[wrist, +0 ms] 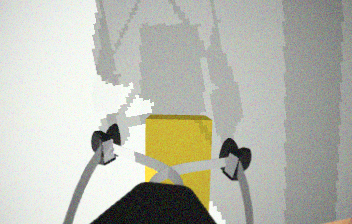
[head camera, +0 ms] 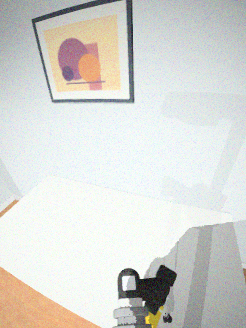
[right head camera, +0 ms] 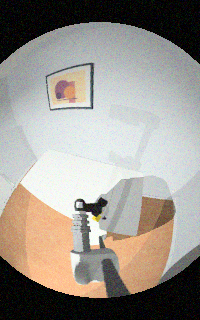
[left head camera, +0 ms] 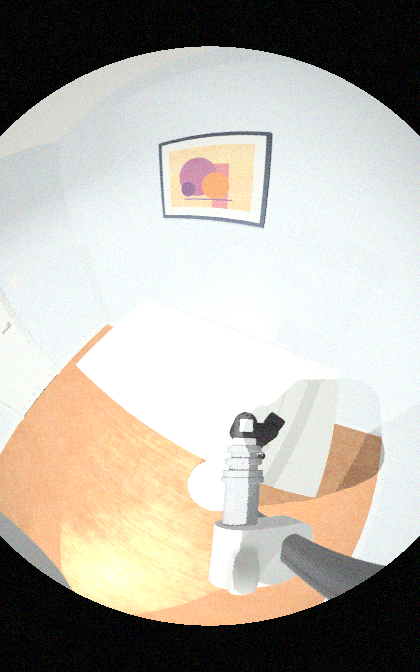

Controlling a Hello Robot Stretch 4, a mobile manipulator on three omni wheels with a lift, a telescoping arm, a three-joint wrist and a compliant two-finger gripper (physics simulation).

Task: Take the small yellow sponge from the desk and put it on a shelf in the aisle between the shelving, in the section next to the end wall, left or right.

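Where they show: gripper, fingertip midpoint: (wrist: 173, 144); robot's base, link origin: (right head camera: 92, 231) (left head camera: 216, 482).
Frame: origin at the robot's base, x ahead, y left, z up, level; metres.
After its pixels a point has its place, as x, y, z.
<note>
The small yellow sponge (wrist: 179, 137) {0.224, -0.109, 0.737} lies on the white desk (wrist: 45, 75) {0.358, -0.017, 0.692} (head camera: 75, 225) {0.657, 0.316, 0.692} (left head camera: 190, 360) {0.665, 0.223, 0.692} (right head camera: 55, 172) {0.710, 0.400, 0.692} in the wrist view. Its near end is hidden behind the black gripper body. A bit of the sponge (head camera: 154, 318) {0.173, -0.090, 0.737} (right head camera: 97, 218) {0.166, -0.089, 0.738} also shows below the wrist in the head and right head views. My gripper (wrist: 173, 144) {0.213, -0.095, 0.693} is open, with one fingertip to each side of the sponge and a gap on both sides. I cannot tell exactly how high the fingertips are above the desk. The shelving does not show.
A framed picture (head camera: 90, 60) {0.984, 0.114, 1.565} (left head camera: 215, 180) {0.988, 0.124, 1.552} (right head camera: 70, 87) {0.981, 0.108, 1.573} hangs on the wall behind the desk. Orange-brown floor (left head camera: 125, 500) {-0.307, 0.696, -0.027} (right head camera: 45, 235) {-0.166, 0.840, -0.028} lies in front of the desk. A white door (left head camera: 20, 350) {0.584, 2.065, 0.576} is at the far left. My shadow covers the desk's right part.
</note>
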